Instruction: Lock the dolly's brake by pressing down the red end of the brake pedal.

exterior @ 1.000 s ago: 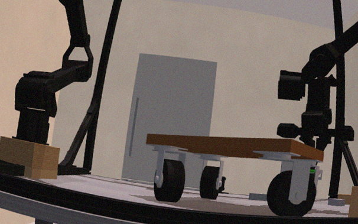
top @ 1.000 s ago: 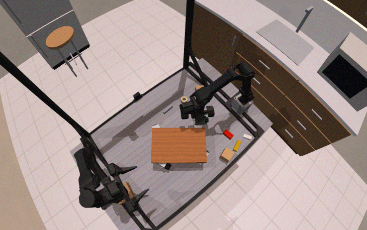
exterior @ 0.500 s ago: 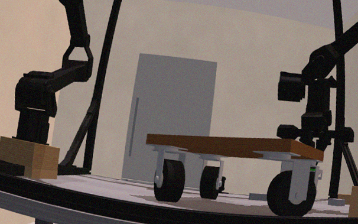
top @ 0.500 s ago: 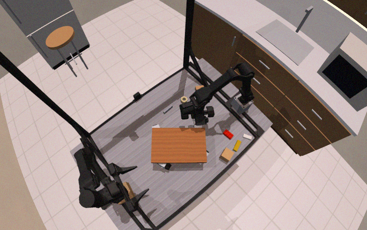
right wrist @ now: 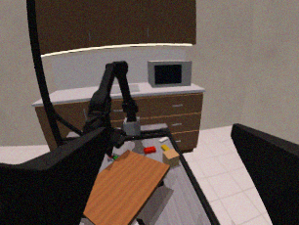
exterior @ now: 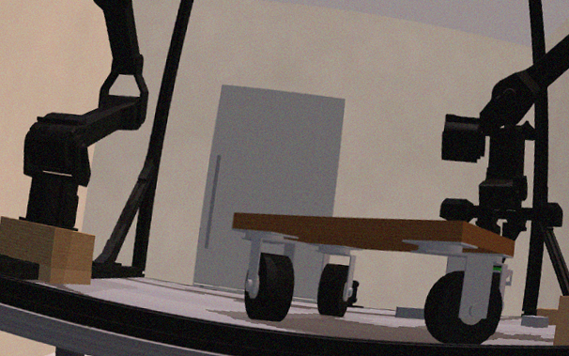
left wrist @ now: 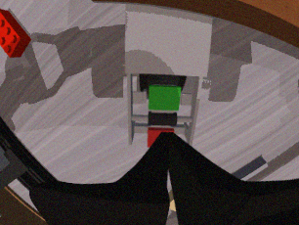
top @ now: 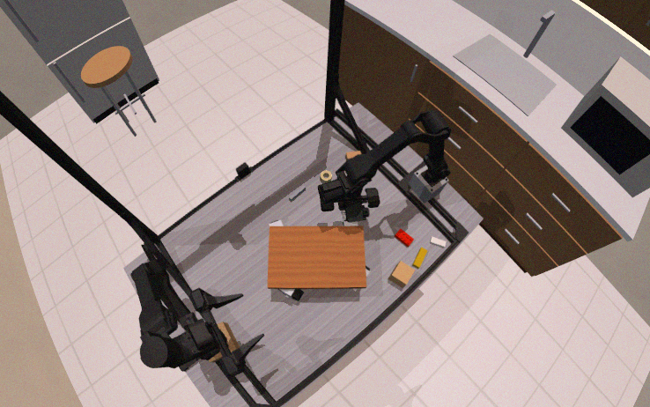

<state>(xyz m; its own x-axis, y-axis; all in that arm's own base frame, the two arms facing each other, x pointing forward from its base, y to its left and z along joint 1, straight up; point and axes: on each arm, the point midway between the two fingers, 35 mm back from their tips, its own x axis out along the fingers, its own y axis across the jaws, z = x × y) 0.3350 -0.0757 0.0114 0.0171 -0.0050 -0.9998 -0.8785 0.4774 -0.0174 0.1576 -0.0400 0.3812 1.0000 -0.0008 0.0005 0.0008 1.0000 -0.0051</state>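
Now: the brake pedal 1 cm ahead of my left hand and 4 cm below it. Round my left hand: red brick 19 cm ahead, 12 cm to the left, 10 cm below; then small tan block 18 cm behind, 20 cm to the left, 11 cm below; then small grey bar 19 cm behind, 7 cm to the right, 11 cm below.
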